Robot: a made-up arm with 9 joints. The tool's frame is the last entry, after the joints. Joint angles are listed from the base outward.
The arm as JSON. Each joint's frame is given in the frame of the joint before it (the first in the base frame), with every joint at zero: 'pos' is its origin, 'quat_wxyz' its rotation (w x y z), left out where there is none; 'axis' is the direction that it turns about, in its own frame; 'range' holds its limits. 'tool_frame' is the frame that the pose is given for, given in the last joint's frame.
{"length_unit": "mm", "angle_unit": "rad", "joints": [
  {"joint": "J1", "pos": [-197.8, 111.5, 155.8], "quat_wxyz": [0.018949, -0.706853, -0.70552, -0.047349], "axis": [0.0, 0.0, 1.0], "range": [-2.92, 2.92]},
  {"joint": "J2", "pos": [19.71, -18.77, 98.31], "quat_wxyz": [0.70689, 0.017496, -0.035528, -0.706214], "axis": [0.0, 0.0, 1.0], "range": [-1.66, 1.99]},
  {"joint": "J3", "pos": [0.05, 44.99, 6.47], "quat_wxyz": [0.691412, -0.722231, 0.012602, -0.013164], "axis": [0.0, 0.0, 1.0], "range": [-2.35, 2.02]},
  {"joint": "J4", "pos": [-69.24, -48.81, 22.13], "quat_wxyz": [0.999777, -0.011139, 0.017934, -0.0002], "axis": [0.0, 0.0, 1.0], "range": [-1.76, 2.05]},
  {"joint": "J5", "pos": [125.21, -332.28, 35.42], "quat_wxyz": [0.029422, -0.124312, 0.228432, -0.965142], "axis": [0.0, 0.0, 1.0], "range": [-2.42, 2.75]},
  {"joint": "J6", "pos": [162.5, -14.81, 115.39], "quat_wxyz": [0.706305, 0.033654, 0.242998, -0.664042], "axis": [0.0, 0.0, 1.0], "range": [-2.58, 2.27]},
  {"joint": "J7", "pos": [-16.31, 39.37, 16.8], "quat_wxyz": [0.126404, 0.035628, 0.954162, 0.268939], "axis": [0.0, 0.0, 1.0], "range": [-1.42, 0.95]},
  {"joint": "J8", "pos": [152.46, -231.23, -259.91], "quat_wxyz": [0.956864, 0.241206, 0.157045, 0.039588], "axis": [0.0, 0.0, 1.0], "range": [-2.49, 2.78]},
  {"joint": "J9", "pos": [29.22, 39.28, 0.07], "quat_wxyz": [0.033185, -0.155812, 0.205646, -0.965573], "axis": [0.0, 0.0, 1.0], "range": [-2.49, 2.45]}
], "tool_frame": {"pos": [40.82, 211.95, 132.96], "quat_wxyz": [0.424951, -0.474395, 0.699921, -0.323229]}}
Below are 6 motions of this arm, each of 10 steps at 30 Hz.
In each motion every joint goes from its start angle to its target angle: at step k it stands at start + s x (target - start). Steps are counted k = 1, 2, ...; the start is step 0. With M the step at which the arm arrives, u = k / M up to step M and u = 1 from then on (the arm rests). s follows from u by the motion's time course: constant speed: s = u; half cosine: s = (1 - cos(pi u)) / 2; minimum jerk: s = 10 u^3 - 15 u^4 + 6 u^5.
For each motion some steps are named. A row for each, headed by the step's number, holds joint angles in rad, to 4 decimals.
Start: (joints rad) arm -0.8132 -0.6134 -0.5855 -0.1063 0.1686 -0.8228 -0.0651 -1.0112 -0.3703
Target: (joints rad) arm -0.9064 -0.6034 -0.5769 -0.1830 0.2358 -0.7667 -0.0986 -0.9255 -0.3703
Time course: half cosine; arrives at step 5
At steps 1, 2, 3, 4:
1: -0.8221 -0.6124 -0.5847 -0.1136 0.1750 -0.8174 -0.0683 -1.0030 -0.3703
2: -0.8454 -0.6099 -0.5825 -0.1328 0.1918 -0.8034 -0.0767 -0.9816 -0.3703
3: -0.8742 -0.6069 -0.5799 -0.1565 0.2126 -0.7861 -0.0870 -0.9551 -0.3703
4: -0.8975 -0.6044 -0.5777 -0.1757 0.2294 -0.7721 -0.0954 -0.9337 -0.3703

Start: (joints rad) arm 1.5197 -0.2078 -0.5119 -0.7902 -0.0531 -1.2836 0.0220 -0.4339 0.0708
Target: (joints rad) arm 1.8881 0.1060 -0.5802 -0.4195 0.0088 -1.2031 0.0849 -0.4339 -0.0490
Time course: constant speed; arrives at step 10
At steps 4, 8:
4: 1.6671 -0.0823 -0.5392 -0.6419 -0.0283 -1.2514 0.0472 -0.4339 0.0229
8: 1.8144 0.0432 -0.5665 -0.4936 -0.0036 -1.2192 0.0723 -0.4339 -0.0250

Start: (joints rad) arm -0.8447 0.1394 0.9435 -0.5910 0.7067 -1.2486 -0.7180 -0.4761 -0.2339
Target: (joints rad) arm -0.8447 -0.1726 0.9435 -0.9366 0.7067 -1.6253 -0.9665 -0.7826 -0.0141
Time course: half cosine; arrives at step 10
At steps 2, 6, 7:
2: -0.8447 0.1096 0.9435 -0.6240 0.7067 -1.2846 -0.7417 -0.5054 -0.2129
6: -0.8447 -0.0648 0.9435 -0.8172 0.7067 -1.4952 -0.8806 -0.6767 -0.0900
7: -0.8447 -0.1083 0.9435 -0.8654 0.7067 -1.5477 -0.9153 -0.7194 -0.0594

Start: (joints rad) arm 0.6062 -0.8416 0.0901 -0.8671 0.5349 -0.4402 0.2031 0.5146 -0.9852
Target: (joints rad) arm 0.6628 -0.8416 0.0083 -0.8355 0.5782 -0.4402 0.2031 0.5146 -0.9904
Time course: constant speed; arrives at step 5
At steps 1, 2, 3, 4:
1: 0.6175 -0.8416 0.0737 -0.8608 0.5436 -0.4402 0.2031 0.5146 -0.9862
2: 0.6288 -0.8416 0.0574 -0.8545 0.5522 -0.4402 0.2031 0.5146 -0.9873
3: 0.6402 -0.8416 0.0410 -0.8481 0.5609 -0.4402 0.2031 0.5146 -0.9883
4: 0.6515 -0.8416 0.0247 -0.8418 0.5695 -0.4402 0.2031 0.5146 -0.9894

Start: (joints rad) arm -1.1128 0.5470 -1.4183 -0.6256 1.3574 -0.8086 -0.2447 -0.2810 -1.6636
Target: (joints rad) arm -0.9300 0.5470 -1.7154 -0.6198 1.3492 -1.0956 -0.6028 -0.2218 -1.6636
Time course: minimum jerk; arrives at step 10
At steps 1, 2, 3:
1: -1.1112 0.5470 -1.4208 -0.6256 1.3573 -0.8111 -0.2478 -0.2805 -1.6636
2: -1.1022 0.5470 -1.4355 -0.6253 1.3569 -0.8252 -0.2654 -0.2776 -1.6636
3: -1.0830 0.5470 -1.4668 -0.6247 1.3561 -0.8554 -0.3031 -0.2713 -1.6636

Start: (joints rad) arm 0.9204 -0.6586 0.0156 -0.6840 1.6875 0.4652 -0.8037 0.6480 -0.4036
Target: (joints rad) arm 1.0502 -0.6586 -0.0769 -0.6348 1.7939 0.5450 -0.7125 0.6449 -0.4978
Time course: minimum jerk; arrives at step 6
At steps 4, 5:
4: 1.0230 -0.6586 -0.0575 -0.6451 1.7716 0.5283 -0.7316 0.6456 -0.4780
5: 1.0456 -0.6586 -0.0736 -0.6365 1.7901 0.5422 -0.7157 0.6450 -0.4945

